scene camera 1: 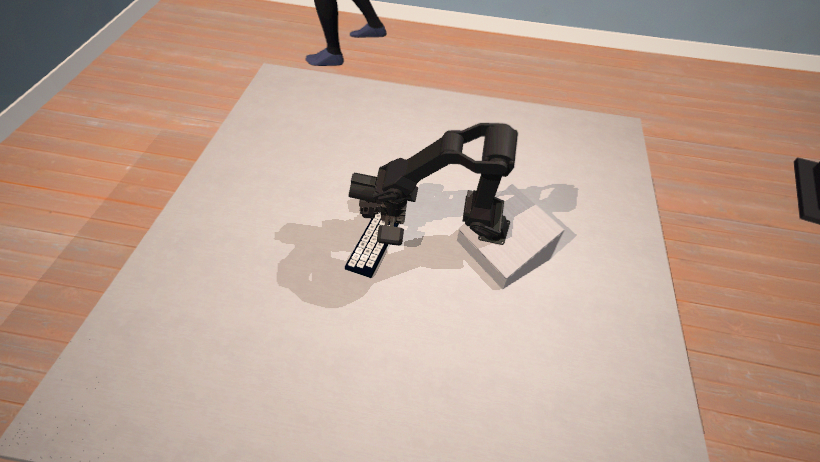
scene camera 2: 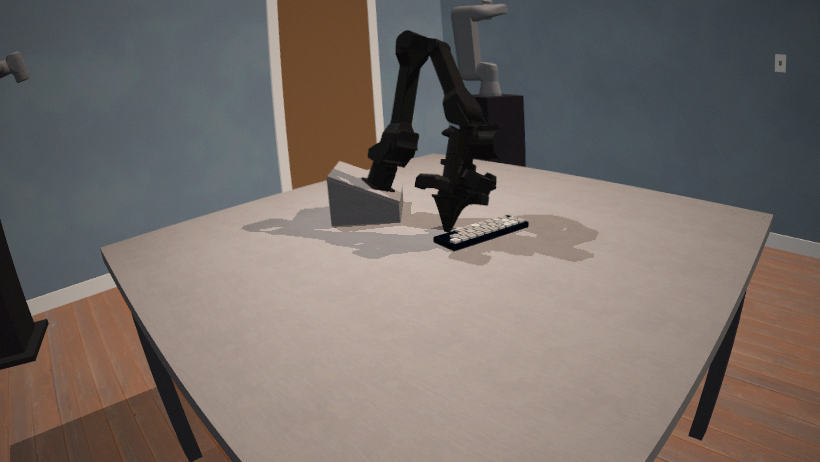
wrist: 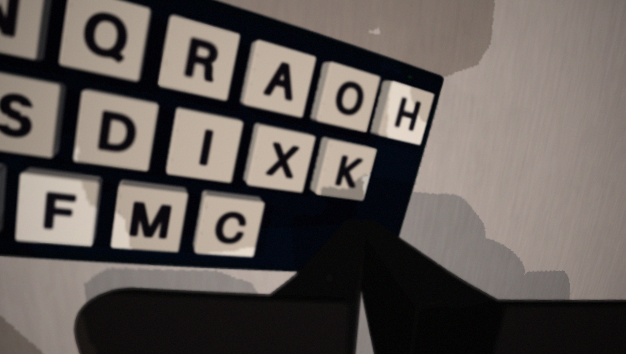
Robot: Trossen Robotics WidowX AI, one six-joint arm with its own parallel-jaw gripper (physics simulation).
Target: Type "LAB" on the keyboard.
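Frame: origin at the arm's base, x right, y ahead, z up, level; centimetres.
Seen in the pictures: gripper, fingertip midpoint: (scene camera 1: pixel 393 215) (scene camera 2: pixel 447 232) (wrist: pixel 359 234); arm's base at its link origin: (scene camera 1: pixel 494 230) (scene camera 2: pixel 377 185).
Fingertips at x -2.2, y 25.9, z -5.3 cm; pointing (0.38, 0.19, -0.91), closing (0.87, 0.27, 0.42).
Note:
Pixels of each thing's top centre, then the offset from my fingertips to it. Level surfaces: height alone.
- dark blue keyboard at its top centre: (wrist: pixel 41 119) (scene camera 2: pixel 483 226) (scene camera 1: pixel 374 237) dx -8.3, dy +1.3, dz -0.4 cm
- O key at its top centre: (wrist: pixel 349 98) dx -1.4, dy +3.7, dz -0.4 cm
- H key at its top centre: (wrist: pixel 407 114) dx +0.6, dy +3.8, dz -0.4 cm
- X key at its top centre: (wrist: pixel 282 160) dx -2.8, dy +1.6, dz -0.4 cm
- K key at its top centre: (wrist: pixel 347 171) dx -0.8, dy +1.7, dz -0.4 cm
- table at its surface level: dz -2.1 cm
- C key at its top centre: (wrist: pixel 230 228) dx -3.7, dy -0.5, dz -0.4 cm
- M key at its top centre: (wrist: pixel 149 220) dx -5.7, dy -0.6, dz -0.4 cm
A dark blue keyboard (scene camera 1: pixel 358 272) (scene camera 2: pixel 487 237) (wrist: pixel 310 245) with pale letter keys lies flat on the table. In the wrist view the A key (wrist: pixel 279 79) is in the top row, left of the O key (wrist: pixel 346 97) and the H key (wrist: pixel 406 114). The X key (wrist: pixel 280 159) and the K key (wrist: pixel 345 170) are in the row below. The L and B keys do not show in the wrist view. My gripper (scene camera 2: pixel 448 229) (wrist: pixel 359 234) is shut and empty. Its tips are low over the bare lower right part of the keyboard, below the K key. I cannot tell whether they touch it.
The arm stands on a grey wedge-shaped block (scene camera 1: pixel 519 252) (scene camera 2: pixel 364 203) on the table (scene camera 1: pixel 401 367) (scene camera 2: pixel 401 344). The C key (wrist: pixel 229 225) and the M key (wrist: pixel 150 218) are left of my fingertips. A person's legs (scene camera 1: pixel 327 28) show beyond the table. Another arm (scene camera 2: pixel 467 45) stands behind it.

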